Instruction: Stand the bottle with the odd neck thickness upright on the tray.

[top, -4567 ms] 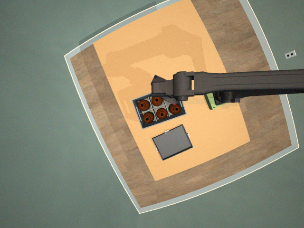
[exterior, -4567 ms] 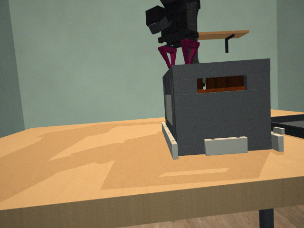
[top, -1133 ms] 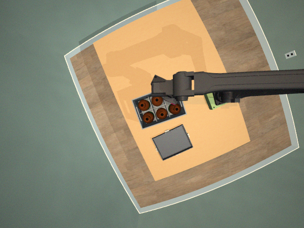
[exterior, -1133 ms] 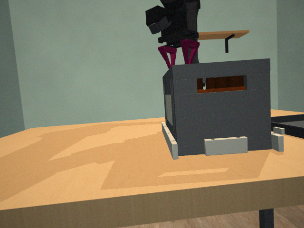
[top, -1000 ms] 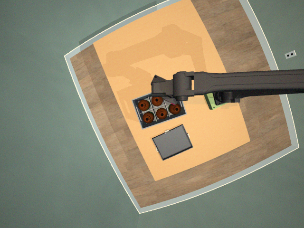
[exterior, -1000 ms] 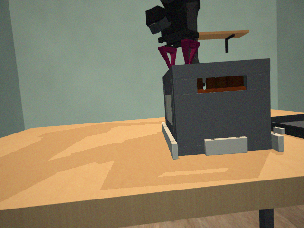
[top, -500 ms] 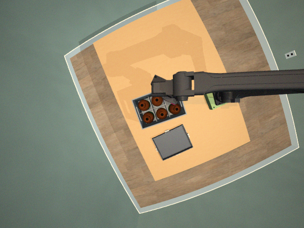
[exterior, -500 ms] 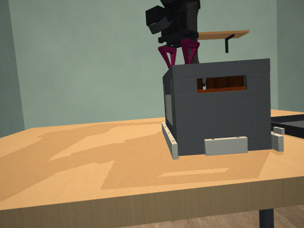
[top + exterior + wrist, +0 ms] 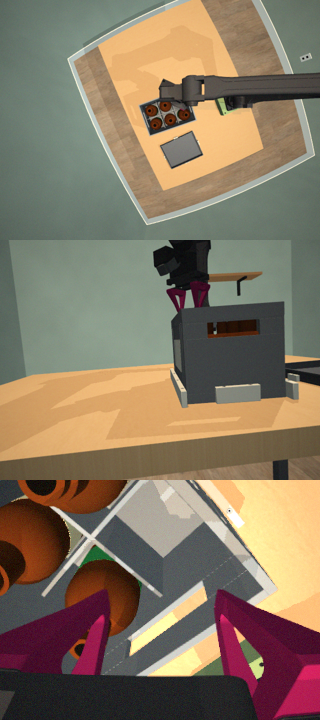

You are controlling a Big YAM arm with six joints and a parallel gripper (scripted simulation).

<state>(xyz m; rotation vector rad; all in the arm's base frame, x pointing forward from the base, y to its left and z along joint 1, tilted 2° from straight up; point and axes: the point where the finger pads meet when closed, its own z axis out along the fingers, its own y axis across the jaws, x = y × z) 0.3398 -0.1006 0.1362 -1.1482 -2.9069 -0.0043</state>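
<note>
The dark grey crate is 90 mm ahead of my hand, 50 mm to the left of it and 110 mm below it. Round my hand: grey tray 70 mm ahead, 330 mm to the left, 180 mm below.
</note>
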